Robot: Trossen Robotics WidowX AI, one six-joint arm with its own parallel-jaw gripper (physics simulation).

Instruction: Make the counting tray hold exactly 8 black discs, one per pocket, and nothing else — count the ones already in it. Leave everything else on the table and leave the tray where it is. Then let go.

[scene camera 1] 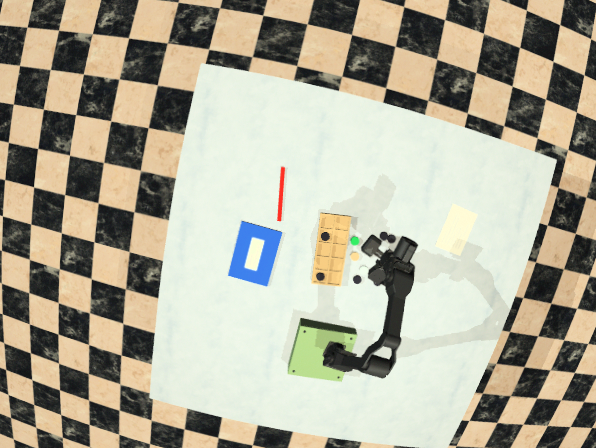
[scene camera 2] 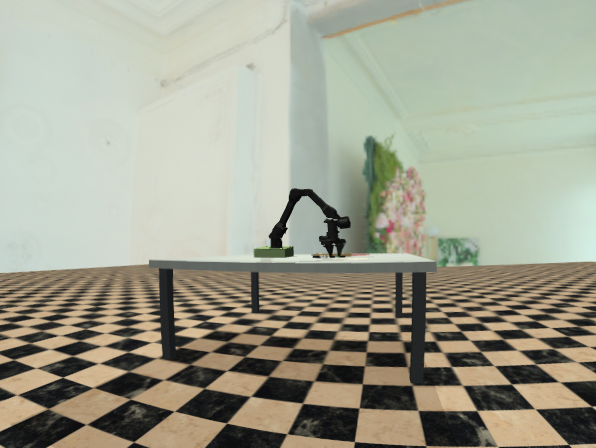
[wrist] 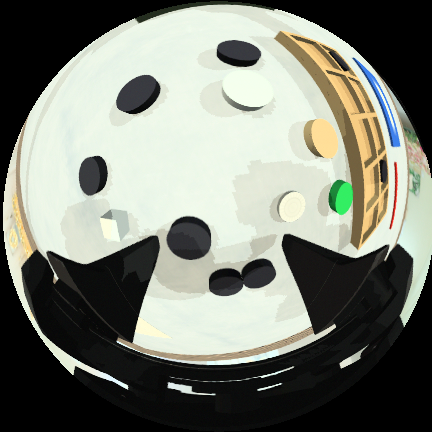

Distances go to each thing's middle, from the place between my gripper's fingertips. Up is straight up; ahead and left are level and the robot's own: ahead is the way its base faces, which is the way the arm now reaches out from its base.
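Relative to the small white cube [wrist: 114, 223], my hand is 7 cm to the left of it and 3 cm past it. Counted from my hand: tan disc [wrist: 320, 138], 8 cm to the left of it and 6 cm behind it; tan counting tray [scene camera 1: 329, 259], 17 cm to the left of it, 7 cm behind it and 1 cm above it. Going by their middles, the tan counting tray is the farthest from my hand of the things named here.
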